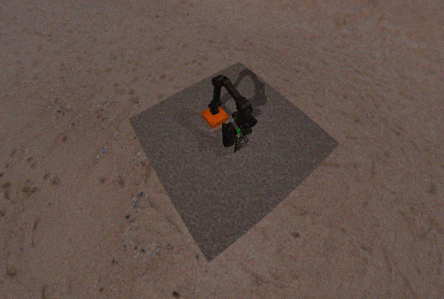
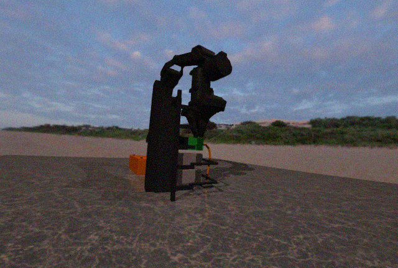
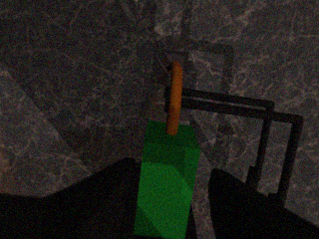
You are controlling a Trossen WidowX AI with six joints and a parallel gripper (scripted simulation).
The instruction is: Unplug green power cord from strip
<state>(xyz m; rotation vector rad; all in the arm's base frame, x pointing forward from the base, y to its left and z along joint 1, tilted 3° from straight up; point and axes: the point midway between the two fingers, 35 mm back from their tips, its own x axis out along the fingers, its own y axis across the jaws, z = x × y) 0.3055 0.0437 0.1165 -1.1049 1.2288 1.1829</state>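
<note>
Right now the green plug is 30 mm to the right of my gripper tip and 10 mm below it.
</note>
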